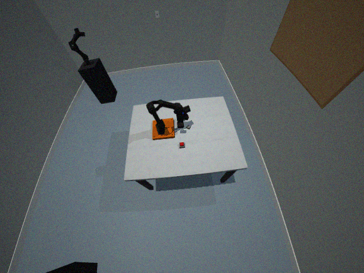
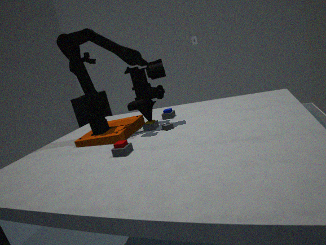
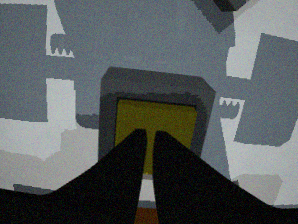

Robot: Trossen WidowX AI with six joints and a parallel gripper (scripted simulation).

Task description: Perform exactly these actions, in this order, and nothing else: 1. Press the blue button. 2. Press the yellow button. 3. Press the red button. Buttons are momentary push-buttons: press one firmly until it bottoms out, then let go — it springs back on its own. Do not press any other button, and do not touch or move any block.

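The yellow button lies 1 cm below my gripper tip. From my gripper tip the other things lie so: blue button: 3 cm ahead, 14 cm to the left; red button: 1 cm behind, 23 cm to the right; small grey block: 8 cm ahead, 3 cm to the right, 2 cm below.
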